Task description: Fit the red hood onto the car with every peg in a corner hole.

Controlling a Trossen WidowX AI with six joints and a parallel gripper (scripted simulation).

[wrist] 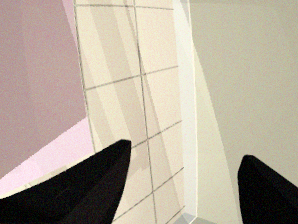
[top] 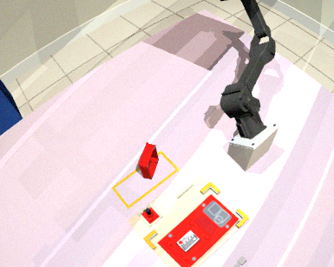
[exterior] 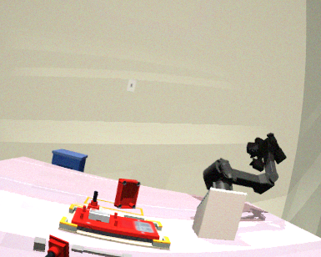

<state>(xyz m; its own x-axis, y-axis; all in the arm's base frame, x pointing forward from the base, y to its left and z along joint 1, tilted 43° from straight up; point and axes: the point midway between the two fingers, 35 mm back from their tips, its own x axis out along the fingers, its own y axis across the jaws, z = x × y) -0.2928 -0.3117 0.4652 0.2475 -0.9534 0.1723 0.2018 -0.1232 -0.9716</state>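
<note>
Right now my gripper tip is 560 mm short of the red hood, 460 mm to the right of it and 190 mm above it. The rest, counted from my gripper tip: grey engine block (590 mm ahead, 720 mm to the left, 210 mm below).
</note>
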